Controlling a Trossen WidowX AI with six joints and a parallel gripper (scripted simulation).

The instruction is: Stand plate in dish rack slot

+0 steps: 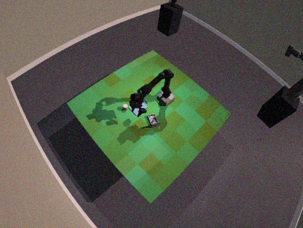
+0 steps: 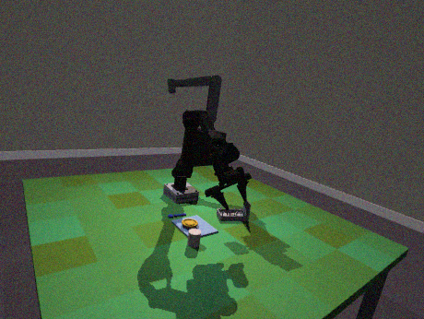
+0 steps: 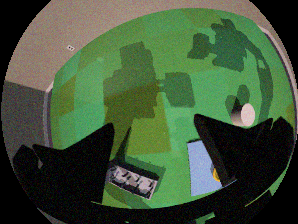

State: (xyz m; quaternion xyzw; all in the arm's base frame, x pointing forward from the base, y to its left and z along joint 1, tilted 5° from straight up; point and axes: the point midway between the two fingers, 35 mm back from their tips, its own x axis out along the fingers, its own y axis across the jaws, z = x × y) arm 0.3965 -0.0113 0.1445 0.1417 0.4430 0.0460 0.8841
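Now: the yellow plate 130 mm behind my gripper tip, 110 mm to the right of it and 120 mm below it. From my gripper tip the other things lie so: white cup (20 mm behind, 170 mm to the right, 110 mm below); dish rack (130 mm behind, 120 mm to the left, 110 mm below); light blue mat (130 mm behind, 100 mm to the right, 130 mm below).
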